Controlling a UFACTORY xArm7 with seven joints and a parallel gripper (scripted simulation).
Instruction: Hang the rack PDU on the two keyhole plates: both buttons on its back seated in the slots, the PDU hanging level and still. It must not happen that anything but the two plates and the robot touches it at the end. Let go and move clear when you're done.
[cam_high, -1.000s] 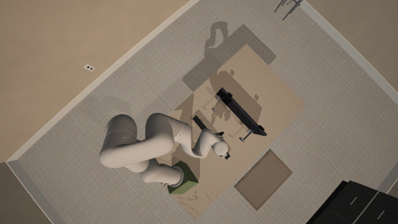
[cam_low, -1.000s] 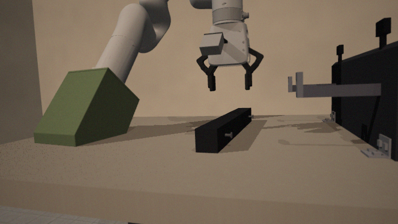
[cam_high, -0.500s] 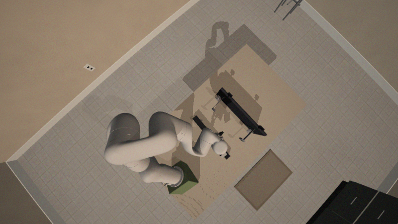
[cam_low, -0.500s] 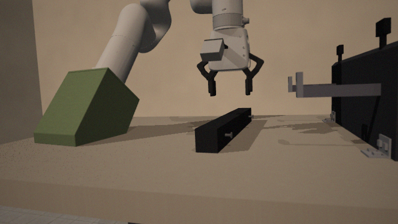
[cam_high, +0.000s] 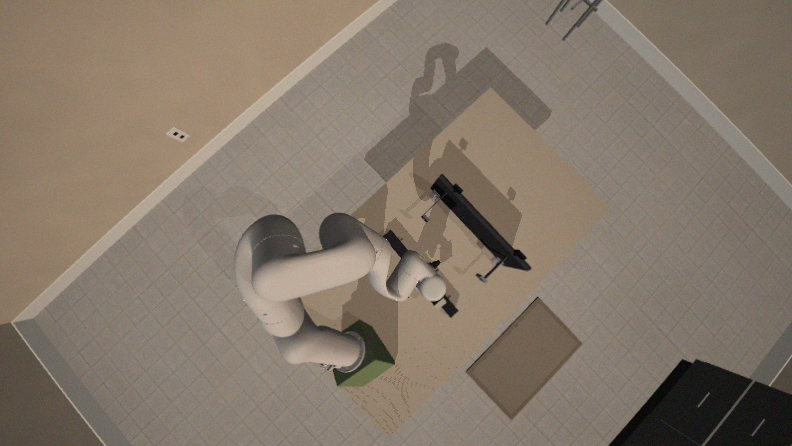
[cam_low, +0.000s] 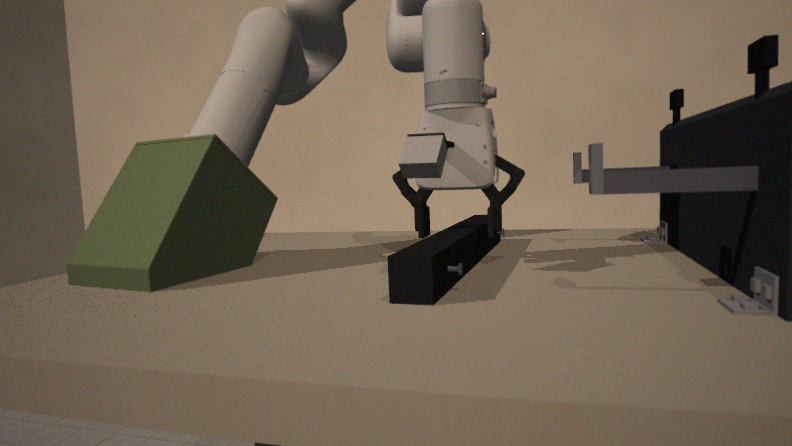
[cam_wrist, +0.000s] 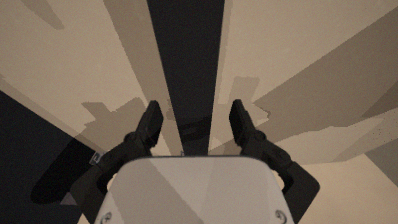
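The rack PDU is 2 cm ahead of my hand and 2 cm below it. Also, from my hand: black upright panel 29 cm ahead, 4 cm above.
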